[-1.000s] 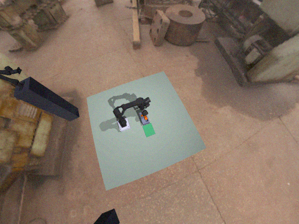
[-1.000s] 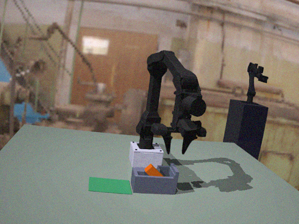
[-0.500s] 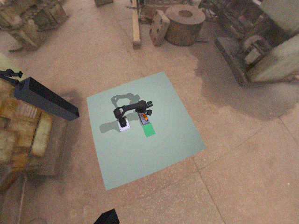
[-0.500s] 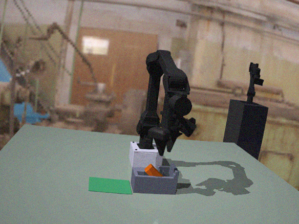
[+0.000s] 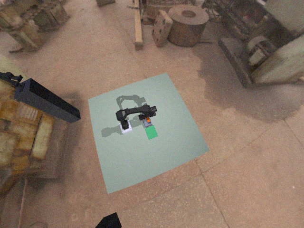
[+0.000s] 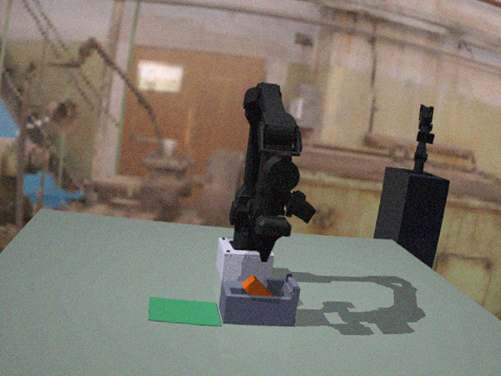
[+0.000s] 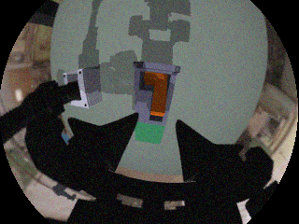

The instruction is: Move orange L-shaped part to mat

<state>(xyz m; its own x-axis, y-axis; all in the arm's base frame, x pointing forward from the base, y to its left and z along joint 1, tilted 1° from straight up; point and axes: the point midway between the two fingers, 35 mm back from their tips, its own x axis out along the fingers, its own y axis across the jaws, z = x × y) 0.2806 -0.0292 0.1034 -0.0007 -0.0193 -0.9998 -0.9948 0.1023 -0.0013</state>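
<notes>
The orange l-shaped part is 1 cm behind my gripper tip, 3 cm to the left of it and 10 cm below it. The rest, counted from my gripper tip: green mat 2 cm behind, 15 cm to the right, 16 cm below.
</notes>
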